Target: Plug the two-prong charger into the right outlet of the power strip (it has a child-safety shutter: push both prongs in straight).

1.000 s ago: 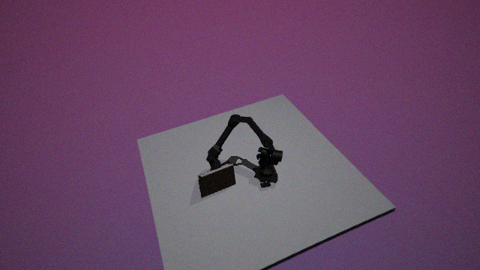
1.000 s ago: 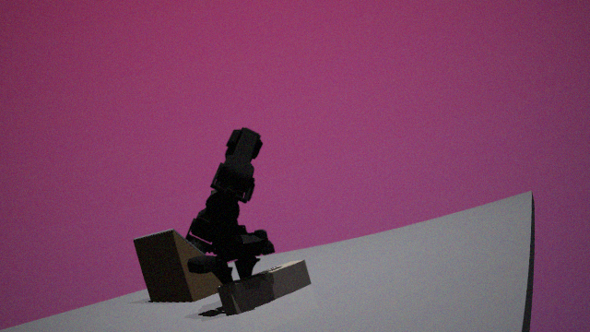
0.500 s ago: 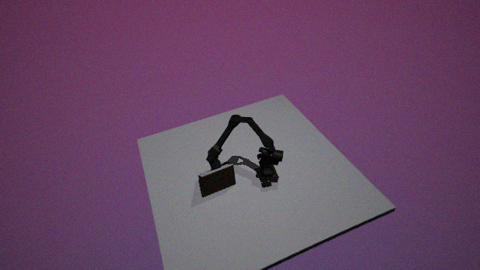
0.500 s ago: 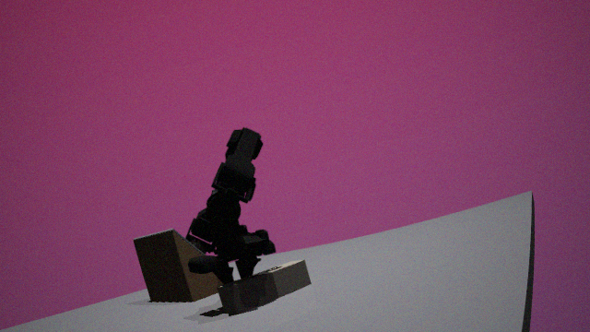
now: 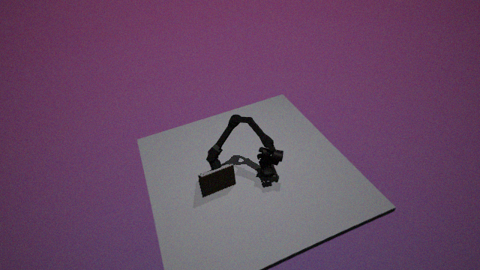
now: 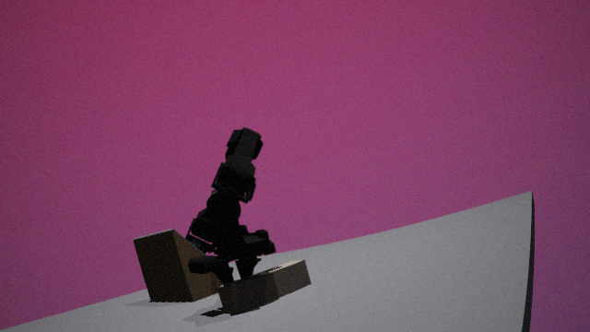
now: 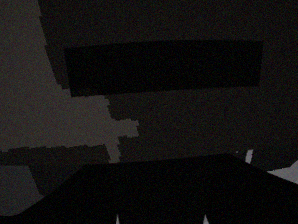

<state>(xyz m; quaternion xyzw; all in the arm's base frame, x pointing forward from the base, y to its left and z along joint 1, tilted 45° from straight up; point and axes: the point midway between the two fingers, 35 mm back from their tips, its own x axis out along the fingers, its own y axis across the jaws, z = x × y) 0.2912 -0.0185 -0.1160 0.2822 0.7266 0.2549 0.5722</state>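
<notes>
Now: the dark two-prong charger 20 mm ahead of my gripper tip and 10 mm above it.
</notes>
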